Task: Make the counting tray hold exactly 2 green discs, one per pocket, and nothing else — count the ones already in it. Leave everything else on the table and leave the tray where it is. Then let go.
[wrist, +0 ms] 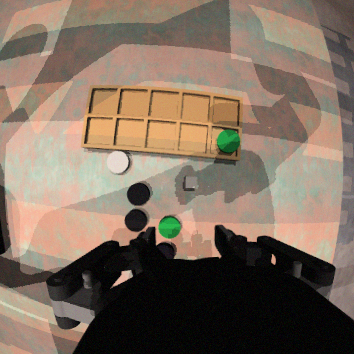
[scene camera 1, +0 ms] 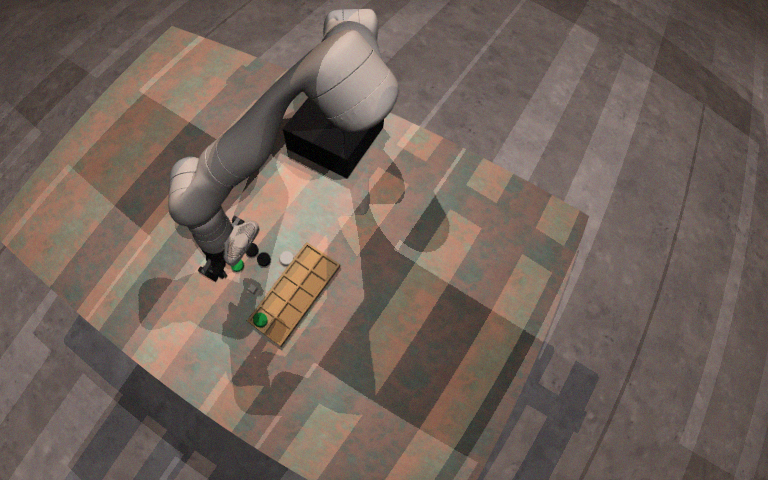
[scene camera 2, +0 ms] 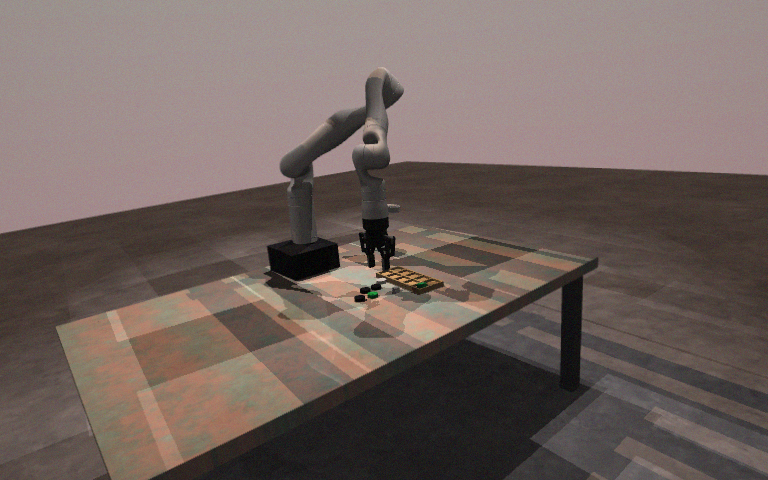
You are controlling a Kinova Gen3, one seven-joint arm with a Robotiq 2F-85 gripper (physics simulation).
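Observation:
The counting tray (scene camera 1: 303, 300) (scene camera 2: 402, 275) (wrist: 164, 104) is a tan board with two rows of pockets. One green disc (scene camera 1: 259, 320) (scene camera 2: 421, 284) (wrist: 228, 141) sits in a corner pocket at one end; the other pockets look empty. A second green disc (scene camera 1: 237, 265) (scene camera 2: 372, 294) (wrist: 170, 227) lies on the table beside the black discs, outside the tray. My gripper (scene camera 2: 378, 266) (wrist: 184, 235) is open and empty, above the table. In the wrist view the loose green disc shows just ahead of the left fingertip. The arm partly hides the gripper in scene camera 1.
Three black discs (wrist: 138, 194) (wrist: 136, 220) (wrist: 165, 250) lie near the loose green disc, the last partly behind the gripper. A white disc (scene camera 1: 286, 258) (scene camera 2: 381, 280) (wrist: 118, 162) lies close to the tray's long side. A small grey cube (scene camera 1: 252, 288) (scene camera 2: 395, 289) (wrist: 190, 183) lies between tray and gripper.

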